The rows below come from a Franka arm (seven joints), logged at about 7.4 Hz.
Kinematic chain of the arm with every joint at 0, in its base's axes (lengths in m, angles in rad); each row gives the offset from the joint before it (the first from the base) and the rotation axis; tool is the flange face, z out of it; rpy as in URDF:
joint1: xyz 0 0 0.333 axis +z
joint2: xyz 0 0 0 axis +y
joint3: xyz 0 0 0.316 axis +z
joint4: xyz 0.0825 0 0 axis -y
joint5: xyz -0.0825 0 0.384 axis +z
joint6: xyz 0 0 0 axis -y
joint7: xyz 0.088 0 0 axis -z
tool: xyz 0 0 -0.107 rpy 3.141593 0 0
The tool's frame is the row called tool.
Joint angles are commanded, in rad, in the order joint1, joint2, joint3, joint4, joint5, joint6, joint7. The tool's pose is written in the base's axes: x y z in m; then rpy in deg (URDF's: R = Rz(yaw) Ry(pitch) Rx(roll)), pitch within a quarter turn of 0, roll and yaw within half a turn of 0. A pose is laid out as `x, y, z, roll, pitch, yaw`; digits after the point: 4 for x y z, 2 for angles.
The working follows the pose.
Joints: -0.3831 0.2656 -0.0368 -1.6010 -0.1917 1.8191 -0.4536
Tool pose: 0.5763, -0.2720, 0.4739, 171.33, 7.52, 4.38
Where each joint sits with the arm in this pose, in the base's axes (m; each line is computed from the numbers above, not from the rounded line before):
joint1: 0.0000 0.0000 0.3330
joint2: 0.0000 0.0000 0.3330
joint3: 0.0769 -0.0310 0.6379
joint4: 0.1496 -0.0636 0.6163
joint5: 0.5070 -0.2229 0.5833
joint6: 0.5070 -0.2229 0.5833
joint7: 0.5889 -0.2549 0.5787
the tool: 0.5763 -0.2720 0.4739

